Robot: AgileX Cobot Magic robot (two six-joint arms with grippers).
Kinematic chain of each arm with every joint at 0, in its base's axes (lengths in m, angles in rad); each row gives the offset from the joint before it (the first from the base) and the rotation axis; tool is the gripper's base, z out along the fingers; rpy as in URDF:
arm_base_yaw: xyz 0 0 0.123 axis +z
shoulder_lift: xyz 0 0 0 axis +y
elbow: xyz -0.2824 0 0.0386 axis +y
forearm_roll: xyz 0.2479 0 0.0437 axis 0.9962 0 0.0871
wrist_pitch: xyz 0 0 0 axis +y
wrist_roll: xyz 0.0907 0 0.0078 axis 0.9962 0 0.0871
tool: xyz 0 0 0 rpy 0 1.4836 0
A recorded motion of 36 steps. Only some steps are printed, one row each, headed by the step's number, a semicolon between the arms.
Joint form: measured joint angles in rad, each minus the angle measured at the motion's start. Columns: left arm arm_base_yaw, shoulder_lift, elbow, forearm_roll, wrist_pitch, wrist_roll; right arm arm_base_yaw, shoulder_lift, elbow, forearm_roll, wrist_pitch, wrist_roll.
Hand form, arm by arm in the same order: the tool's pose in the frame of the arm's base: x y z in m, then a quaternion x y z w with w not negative. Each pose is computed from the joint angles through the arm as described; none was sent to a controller.
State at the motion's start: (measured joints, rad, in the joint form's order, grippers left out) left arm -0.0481 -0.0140 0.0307 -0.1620 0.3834 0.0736; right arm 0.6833 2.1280 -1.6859 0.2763 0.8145 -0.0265
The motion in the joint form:
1: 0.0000 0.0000 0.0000 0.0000 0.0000 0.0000; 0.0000 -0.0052 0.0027 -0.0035 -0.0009 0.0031
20: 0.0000 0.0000 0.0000 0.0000 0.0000 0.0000; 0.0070 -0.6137 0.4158 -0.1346 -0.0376 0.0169
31: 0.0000 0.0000 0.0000 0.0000 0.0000 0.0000; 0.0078 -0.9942 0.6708 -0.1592 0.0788 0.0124
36: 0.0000 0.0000 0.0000 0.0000 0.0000 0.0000; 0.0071 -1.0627 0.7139 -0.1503 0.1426 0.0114
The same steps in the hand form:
1: 0.0519 -0.0080 0.1695 0.00622 0.80711 -0.06114 0.58719; 0.3458 0.3046 0.1958 -0.26863 0.93532 0.17387 0.15096
20: 0.0519 -0.0080 0.1695 0.00622 0.80711 -0.06114 0.58719; 0.2470 0.2157 0.3170 -0.29436 0.90103 0.16358 0.27338
31: 0.0519 -0.0080 0.1695 0.00622 0.80711 -0.06114 0.58719; 0.1654 0.1476 0.3370 -0.30786 0.89544 0.15699 0.28066
36: 0.0519 -0.0080 0.1695 0.00622 0.80711 -0.06114 0.58719; 0.1481 0.1345 0.3350 -0.31099 0.90031 0.15548 0.26183

